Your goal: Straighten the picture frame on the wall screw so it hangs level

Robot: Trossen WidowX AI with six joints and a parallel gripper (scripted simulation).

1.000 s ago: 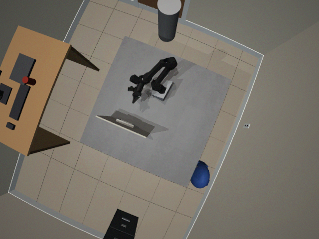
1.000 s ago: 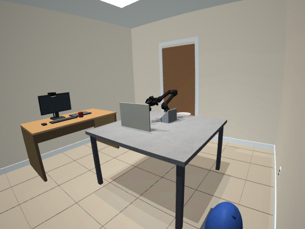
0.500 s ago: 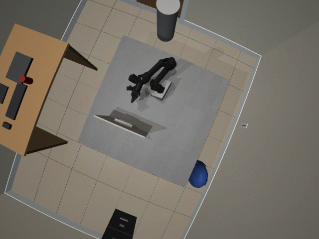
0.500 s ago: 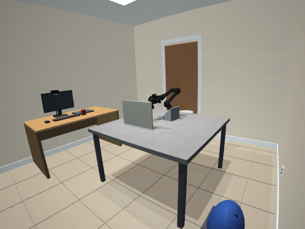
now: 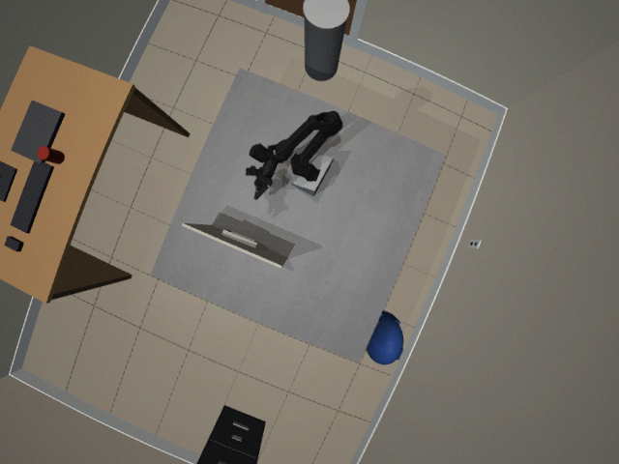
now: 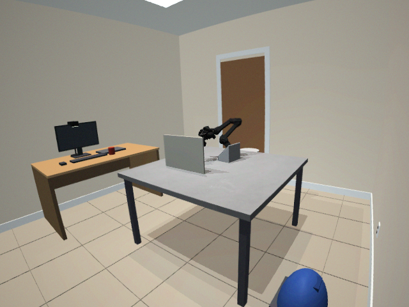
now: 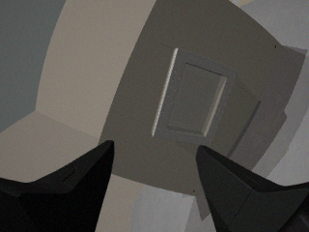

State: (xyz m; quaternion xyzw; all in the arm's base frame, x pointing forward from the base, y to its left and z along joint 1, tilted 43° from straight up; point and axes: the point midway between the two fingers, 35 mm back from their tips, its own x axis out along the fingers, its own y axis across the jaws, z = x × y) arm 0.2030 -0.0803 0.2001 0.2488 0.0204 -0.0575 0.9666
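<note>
Right now my gripper tip is 20 cm short of the pale picture frame, 9 cm above it and 2 cm to the left of it. Also, from my gripper tip: wall panel 22 cm ahead, 10 cm below, 1 cm to the right.
</note>
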